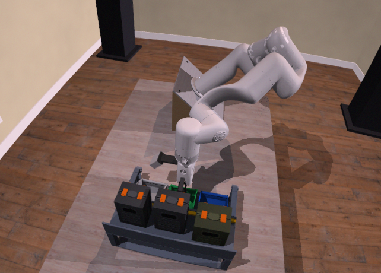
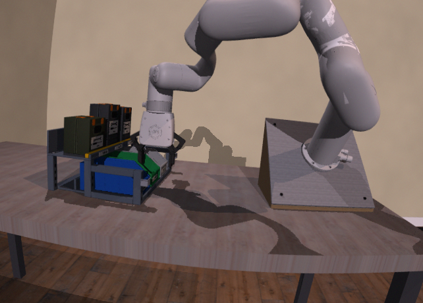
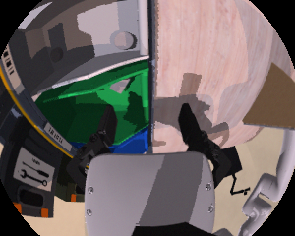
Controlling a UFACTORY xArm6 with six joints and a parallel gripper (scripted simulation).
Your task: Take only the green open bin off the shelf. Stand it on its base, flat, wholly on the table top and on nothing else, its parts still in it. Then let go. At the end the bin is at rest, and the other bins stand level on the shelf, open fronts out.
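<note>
The green open bin lies 8 cm ahead of my hand, 3 cm below it and 1 cm to the left of it. Round my hand: grey bin 11 cm to the right, 9 cm ahead, 3 cm below; then olive box 17 cm ahead, 13 cm to the left, 8 cm above; then blue bin 12 cm to the left, 8 cm ahead, 3 cm below.
</note>
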